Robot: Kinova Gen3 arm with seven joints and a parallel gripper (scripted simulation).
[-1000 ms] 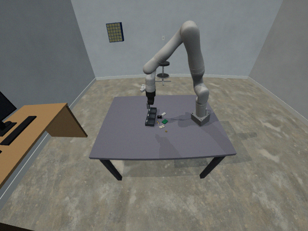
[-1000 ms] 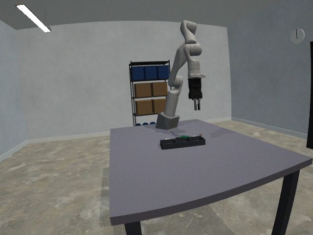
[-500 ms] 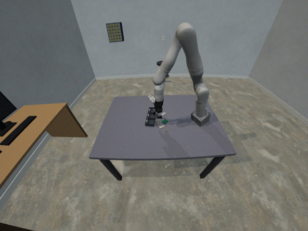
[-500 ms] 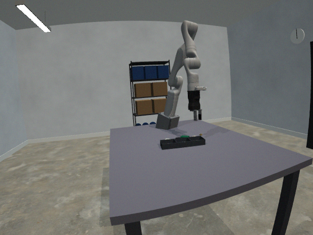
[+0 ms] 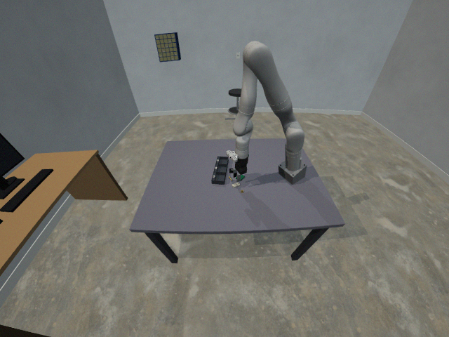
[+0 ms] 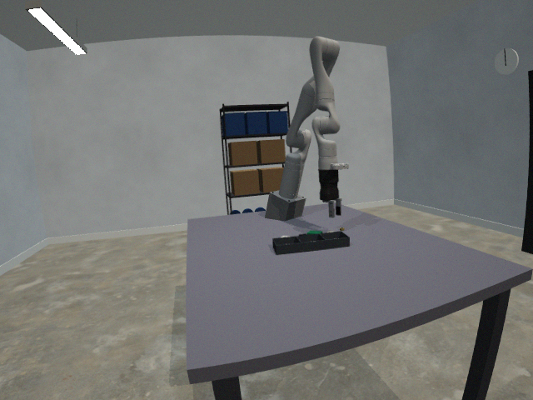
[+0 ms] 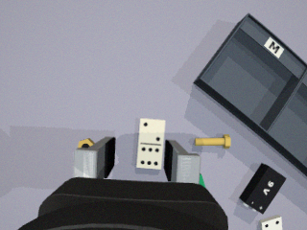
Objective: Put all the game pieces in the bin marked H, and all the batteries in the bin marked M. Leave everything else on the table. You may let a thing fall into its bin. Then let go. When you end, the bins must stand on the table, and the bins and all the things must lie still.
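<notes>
Right now my hand is 80 mm above the cream domino and 10 mm to the left of it. Also, from my hand: yellow bolt (80 mm below, 60 mm to the right, 50 mm ahead); brass nut (80 mm below, 40 mm to the left, 40 mm behind); green flat piece (80 mm to the right, 80 mm below, 20 mm behind).
</notes>
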